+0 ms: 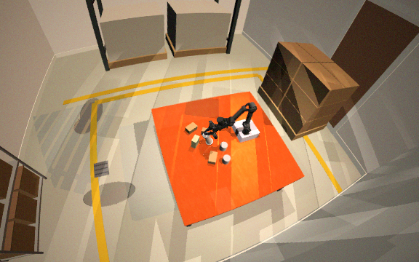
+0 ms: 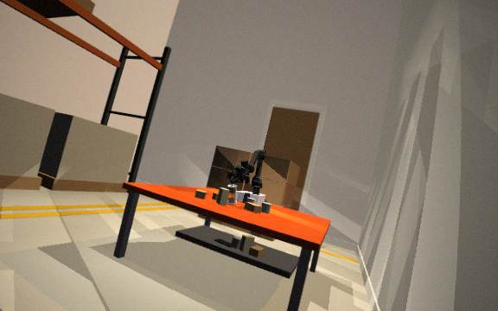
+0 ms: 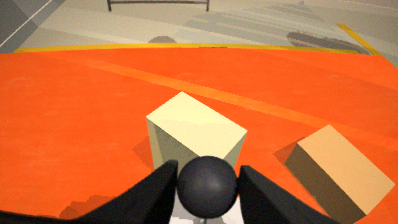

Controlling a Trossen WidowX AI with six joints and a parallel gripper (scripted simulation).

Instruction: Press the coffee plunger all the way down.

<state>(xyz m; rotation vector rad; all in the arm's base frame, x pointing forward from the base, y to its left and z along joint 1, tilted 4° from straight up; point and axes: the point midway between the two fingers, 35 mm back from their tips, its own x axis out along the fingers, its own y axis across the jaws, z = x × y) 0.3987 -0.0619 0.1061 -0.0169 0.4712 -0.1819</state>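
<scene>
The coffee press lies 8 cm below my gripper tip, 3 cm behind it and 1 cm to the right of it.
</scene>
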